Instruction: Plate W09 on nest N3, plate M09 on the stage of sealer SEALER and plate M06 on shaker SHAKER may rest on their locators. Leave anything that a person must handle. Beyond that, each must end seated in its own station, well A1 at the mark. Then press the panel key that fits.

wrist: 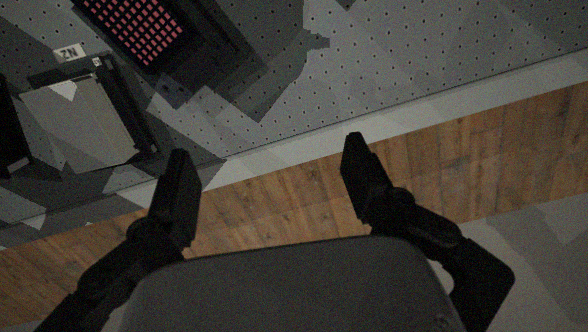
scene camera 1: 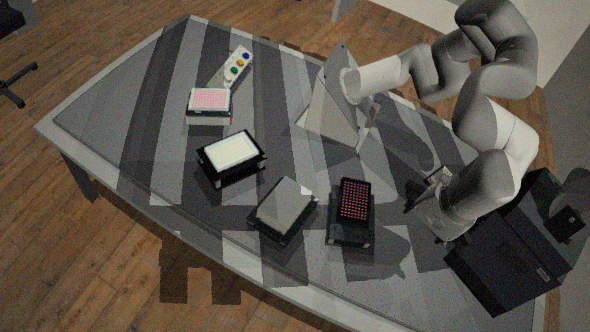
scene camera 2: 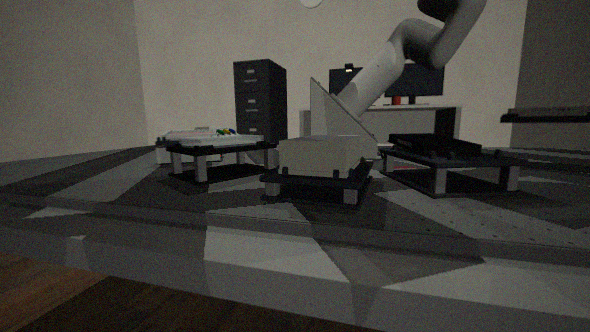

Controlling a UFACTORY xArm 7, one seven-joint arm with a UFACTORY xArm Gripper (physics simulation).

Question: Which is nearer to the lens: the lidded plate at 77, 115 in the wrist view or the black plate with red wells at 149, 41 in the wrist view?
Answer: The black plate with red wells.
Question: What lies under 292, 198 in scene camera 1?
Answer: A lidded plate.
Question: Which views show the lidded plate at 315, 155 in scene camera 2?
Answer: The wrist view, scene camera 1 and scene camera 2: all of them.
